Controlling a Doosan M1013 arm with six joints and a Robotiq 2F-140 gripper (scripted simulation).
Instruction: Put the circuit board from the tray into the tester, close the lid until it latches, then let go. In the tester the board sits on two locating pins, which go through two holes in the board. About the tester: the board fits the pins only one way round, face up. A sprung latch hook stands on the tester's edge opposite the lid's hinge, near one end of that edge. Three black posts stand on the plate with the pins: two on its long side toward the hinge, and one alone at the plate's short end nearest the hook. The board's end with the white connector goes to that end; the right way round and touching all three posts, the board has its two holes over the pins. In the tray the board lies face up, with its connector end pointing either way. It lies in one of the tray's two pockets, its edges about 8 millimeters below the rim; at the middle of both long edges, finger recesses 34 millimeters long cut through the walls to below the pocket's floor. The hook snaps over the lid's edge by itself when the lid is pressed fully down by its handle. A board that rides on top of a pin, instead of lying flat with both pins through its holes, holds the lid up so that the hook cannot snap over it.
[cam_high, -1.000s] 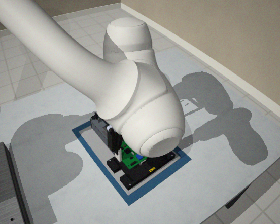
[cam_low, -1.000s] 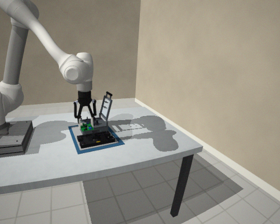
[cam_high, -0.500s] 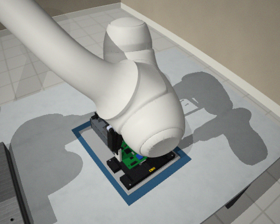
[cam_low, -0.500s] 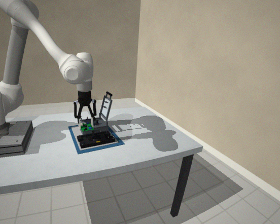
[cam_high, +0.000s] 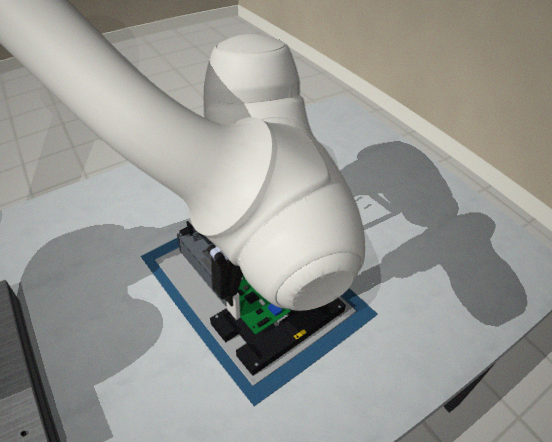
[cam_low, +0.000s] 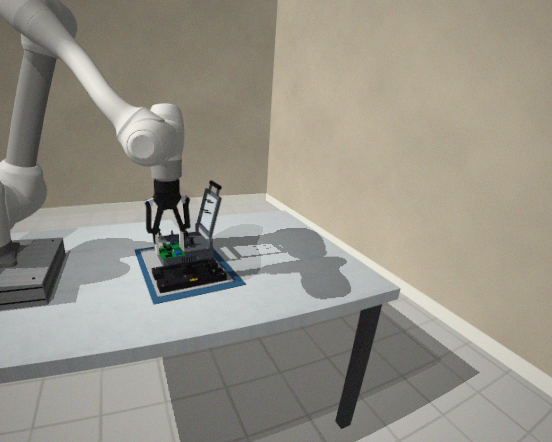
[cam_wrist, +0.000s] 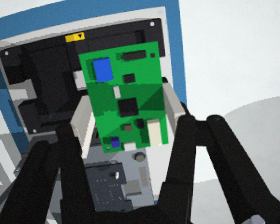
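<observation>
Right now the green circuit board is 20 mm below my hand. Round my hand: latch hook: 220 mm to the left, 50 mm below, 30 mm ahead; tester lid: 210 mm ahead, 150 mm to the left, 50 mm above.
</observation>
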